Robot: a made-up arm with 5 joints.
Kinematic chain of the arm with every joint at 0, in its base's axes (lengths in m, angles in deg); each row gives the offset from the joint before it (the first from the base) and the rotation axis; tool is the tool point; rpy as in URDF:
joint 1: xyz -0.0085 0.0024 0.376 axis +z
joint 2: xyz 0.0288 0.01 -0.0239 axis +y
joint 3: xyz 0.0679 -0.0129 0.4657 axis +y
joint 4: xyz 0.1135 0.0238 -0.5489 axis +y
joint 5: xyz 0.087 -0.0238 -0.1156 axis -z
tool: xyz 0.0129 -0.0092 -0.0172 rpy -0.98 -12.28 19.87
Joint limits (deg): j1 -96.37..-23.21 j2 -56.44..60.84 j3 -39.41..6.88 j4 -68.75..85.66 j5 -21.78..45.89
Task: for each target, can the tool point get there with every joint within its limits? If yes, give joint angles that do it. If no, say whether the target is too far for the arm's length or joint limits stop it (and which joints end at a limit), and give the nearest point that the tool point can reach.
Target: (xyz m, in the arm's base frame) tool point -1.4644 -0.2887 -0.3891
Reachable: no: too far | nearest point -0.0722 -0.4006 -0.1892 | short by 1.411 m
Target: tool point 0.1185 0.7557 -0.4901
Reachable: no: joint limits stop it (at a limit: joint 1, joint 2, joint 5) | nearest point -0.0046 0.0971 0.0579 | short by 0.866 m
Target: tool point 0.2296 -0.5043 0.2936
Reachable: yes | joints -63.33 10.93 -21.46 -48.72 12.35
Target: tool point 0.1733 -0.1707 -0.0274
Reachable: yes | joints -39.60 42.79 -27.97 64.82 31.81
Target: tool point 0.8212 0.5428 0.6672
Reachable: no: joint limits stop it (at a limit: joint 1, joint 5) | nearest point 0.4940 -0.2203 0.6672 | short by 0.830 m
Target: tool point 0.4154 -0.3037 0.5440
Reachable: yes | joints -34.11 -32.09 -25.95 19.72 18.53
